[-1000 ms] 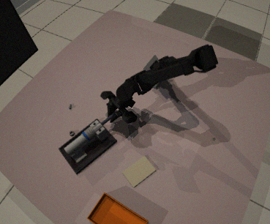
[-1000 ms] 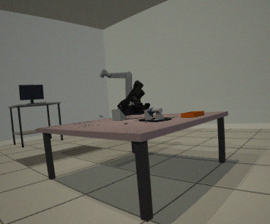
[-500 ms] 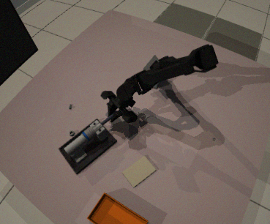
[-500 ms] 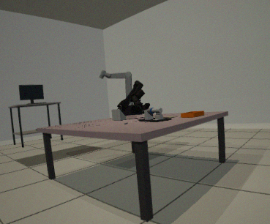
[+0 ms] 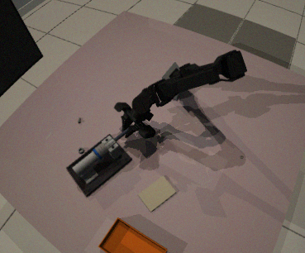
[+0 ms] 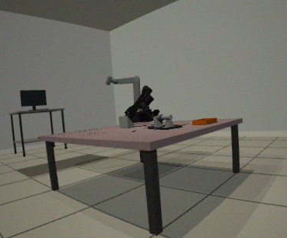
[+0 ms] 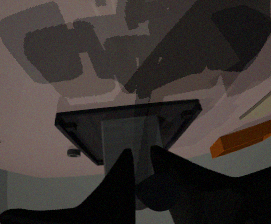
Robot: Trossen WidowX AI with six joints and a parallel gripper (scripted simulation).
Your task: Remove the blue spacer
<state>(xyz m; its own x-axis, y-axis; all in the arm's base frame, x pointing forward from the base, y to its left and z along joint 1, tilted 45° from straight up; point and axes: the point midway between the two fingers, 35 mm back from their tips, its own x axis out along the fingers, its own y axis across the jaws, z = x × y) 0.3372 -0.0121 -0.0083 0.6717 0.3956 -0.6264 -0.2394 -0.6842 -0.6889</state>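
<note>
Now: the dark shaft 40 mm ahead of my gripper tip, 20 mm above it and 10 mm to the right of it. From my gripper tip the other things lie so: cream card (220 mm to the left, 110 mm ahead, 50 mm below); blue spacer (120 mm ahead, 30 mm to the right, 10 mm above); tiny dark part (250 mm to the right, 50 mm below, 40 mm ahead).
</note>
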